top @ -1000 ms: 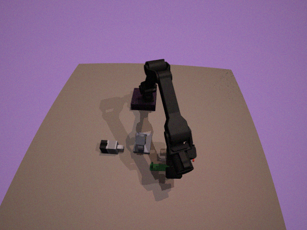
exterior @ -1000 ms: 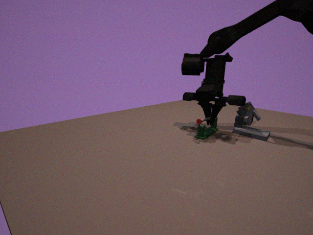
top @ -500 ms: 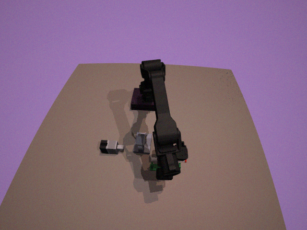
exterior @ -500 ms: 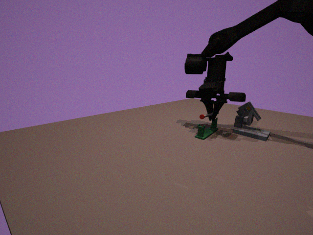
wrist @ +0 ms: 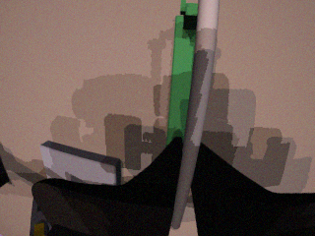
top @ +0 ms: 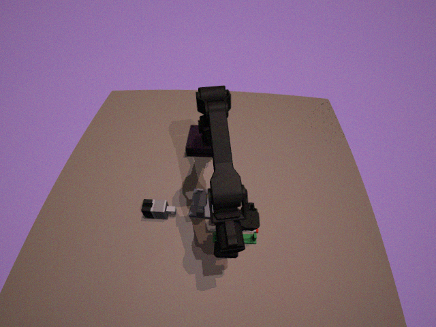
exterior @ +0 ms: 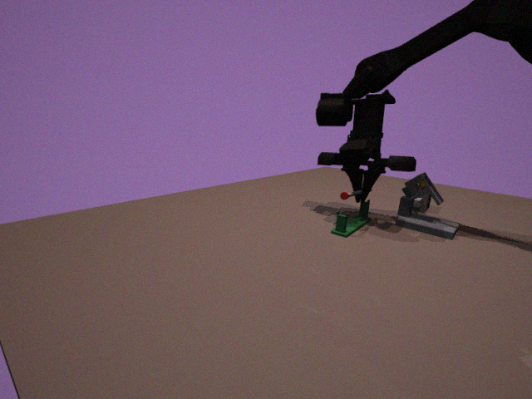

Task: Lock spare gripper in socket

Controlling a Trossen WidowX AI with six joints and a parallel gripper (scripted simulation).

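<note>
My gripper tip is 10 mm short of the green cradle, 20 mm to the right of it and 20 mm above it. The rest, counted from my gripper tip: spare gripper 110 mm behind, 220 mm to the right, 20 mm below; grey mount 110 mm behind, 70 mm to the right, 10 mm above.
</note>
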